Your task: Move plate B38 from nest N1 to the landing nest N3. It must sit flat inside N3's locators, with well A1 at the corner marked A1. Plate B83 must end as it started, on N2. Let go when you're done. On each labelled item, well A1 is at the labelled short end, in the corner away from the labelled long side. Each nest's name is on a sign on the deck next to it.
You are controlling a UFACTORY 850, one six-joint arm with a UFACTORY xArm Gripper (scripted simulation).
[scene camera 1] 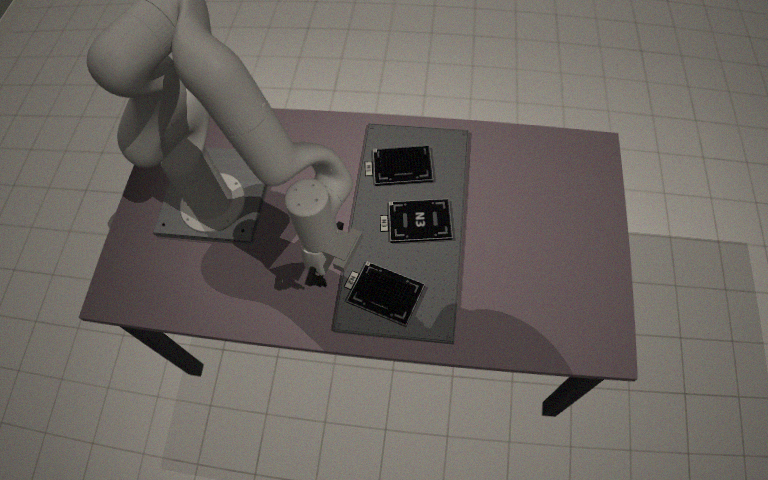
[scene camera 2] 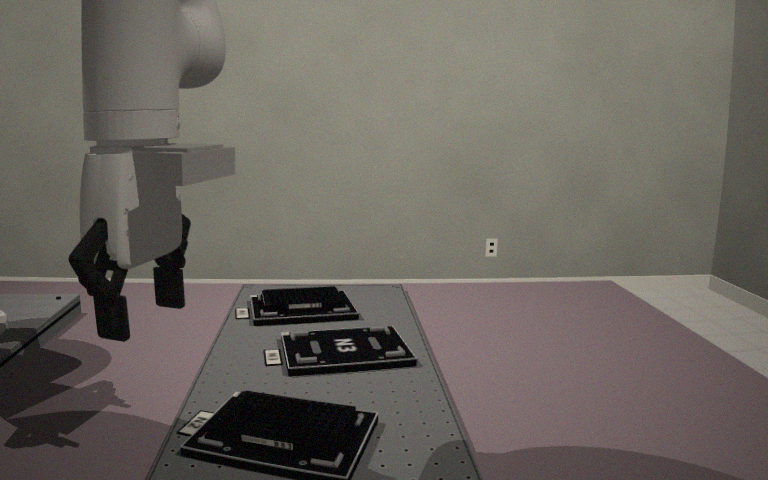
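Labels:
Scene camera 1 shows my gripper, and scene camera 2 shows it as well. On my gripper, (scene camera 1: pixel 311 279) and (scene camera 2: pixel 90 248) are the same spot.

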